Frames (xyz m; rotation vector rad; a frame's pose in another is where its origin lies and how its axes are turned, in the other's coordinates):
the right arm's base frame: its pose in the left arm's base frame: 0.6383 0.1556 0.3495 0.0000 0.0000 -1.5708
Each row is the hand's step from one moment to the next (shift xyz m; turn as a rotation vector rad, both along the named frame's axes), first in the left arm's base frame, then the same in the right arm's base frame.
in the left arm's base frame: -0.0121 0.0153 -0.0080 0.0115 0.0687 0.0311
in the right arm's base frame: -0.0153 -0.0121 -0.0080 -0.0687 0.0115 0.0311
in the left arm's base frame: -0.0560 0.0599 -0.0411 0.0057 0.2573 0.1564
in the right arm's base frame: -0.0599 -0.0560 -0.0411 -0.2573 0.0057 0.1564
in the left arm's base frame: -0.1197 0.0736 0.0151 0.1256 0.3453 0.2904
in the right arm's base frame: -0.0736 -0.1197 0.0151 -0.3453 0.1256 0.2904
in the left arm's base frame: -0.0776 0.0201 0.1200 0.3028 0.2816 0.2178
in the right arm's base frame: -0.0201 -0.0776 0.1200 -0.2816 0.3028 0.2178
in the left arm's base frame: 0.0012 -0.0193 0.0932 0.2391 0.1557 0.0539
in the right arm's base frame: 0.0193 0.0012 0.0932 -0.1557 0.2391 0.0539
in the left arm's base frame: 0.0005 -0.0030 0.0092 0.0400 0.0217 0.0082
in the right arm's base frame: 0.0030 0.0005 0.0092 -0.0217 0.0400 0.0082
